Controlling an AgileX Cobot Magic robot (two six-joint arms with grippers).
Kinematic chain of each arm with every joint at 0, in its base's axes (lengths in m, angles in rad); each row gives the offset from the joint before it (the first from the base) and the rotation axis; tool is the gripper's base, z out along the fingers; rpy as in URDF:
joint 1: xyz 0 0 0.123 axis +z
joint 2: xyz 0 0 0 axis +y
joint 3: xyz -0.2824 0 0.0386 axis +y
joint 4: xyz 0.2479 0 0.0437 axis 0.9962 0 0.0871
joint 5: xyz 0 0 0 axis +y
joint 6: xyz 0.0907 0 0.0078 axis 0.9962 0 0.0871
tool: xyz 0 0 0 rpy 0 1.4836 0
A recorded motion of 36 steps. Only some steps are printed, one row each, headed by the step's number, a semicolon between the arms.
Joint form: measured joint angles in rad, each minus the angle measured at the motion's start. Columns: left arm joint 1, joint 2, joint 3, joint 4, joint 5, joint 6; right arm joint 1, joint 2, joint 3, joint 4, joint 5, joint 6.
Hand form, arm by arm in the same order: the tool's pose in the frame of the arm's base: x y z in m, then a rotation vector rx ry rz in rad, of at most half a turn. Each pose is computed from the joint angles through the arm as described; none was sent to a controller.
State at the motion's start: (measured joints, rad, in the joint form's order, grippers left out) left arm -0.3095 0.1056 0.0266 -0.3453 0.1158 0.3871; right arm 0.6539 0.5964 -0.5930 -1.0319 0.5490 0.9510
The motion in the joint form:
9: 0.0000 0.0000 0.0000 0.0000 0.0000 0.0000; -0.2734 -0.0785 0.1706 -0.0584 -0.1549 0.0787
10: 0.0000 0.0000 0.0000 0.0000 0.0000 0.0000; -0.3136 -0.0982 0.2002 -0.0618 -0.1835 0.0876
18: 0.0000 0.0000 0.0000 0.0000 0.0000 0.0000; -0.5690 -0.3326 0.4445 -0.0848 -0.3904 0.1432
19: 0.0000 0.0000 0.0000 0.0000 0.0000 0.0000; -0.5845 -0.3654 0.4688 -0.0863 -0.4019 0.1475
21: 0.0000 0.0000 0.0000 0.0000 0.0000 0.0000; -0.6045 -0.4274 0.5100 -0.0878 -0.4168 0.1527
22: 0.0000 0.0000 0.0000 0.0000 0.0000 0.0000; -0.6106 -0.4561 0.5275 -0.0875 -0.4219 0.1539
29: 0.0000 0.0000 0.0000 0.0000 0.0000 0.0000; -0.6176 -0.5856 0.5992 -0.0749 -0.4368 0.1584
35: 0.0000 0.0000 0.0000 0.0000 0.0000 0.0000; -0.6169 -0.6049 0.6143 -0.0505 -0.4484 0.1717
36: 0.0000 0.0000 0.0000 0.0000 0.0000 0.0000; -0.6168 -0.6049 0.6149 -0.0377 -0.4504 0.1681
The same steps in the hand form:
9: 0.0604 -0.0231 0.1877 0.3327 1.6978 -0.2298; 0.1123 0.0114 0.2993 -0.1072 1.7540 -0.0501
10: 0.0604 -0.0231 0.1877 0.3327 1.6978 -0.2298; 0.1098 0.0081 0.2927 -0.0876 1.7510 -0.0560
18: 0.0604 -0.0231 0.1877 0.3327 1.6978 -0.2298; 0.0792 -0.0063 0.2399 0.0223 1.6682 -0.0678
19: 0.0604 -0.0231 0.1877 0.3327 1.6978 -0.2298; 0.0756 -0.0069 0.2346 0.0304 1.6545 -0.0683
21: 0.0604 -0.0231 0.1877 0.3327 1.6978 -0.2298; 0.0695 -0.0075 0.2256 0.0410 1.6270 -0.0684
22: 0.0604 -0.0231 0.1877 0.3327 1.6978 -0.2298; 0.0670 -0.0076 0.2218 0.0443 1.6136 -0.0675
29: 0.0604 -0.0231 0.1877 0.3327 1.6978 -0.2298; 0.0575 -0.0071 0.2059 0.0552 1.5503 -0.0450
35: 0.0604 -0.0231 0.1877 0.3327 1.6978 -0.2298; 0.0566 -0.0061 0.2021 0.0746 1.5420 -0.0056
36: 0.0604 -0.0231 0.1877 0.3327 1.6978 -0.2298; 0.0567 -0.0059 0.2019 0.0797 1.5425 0.0035

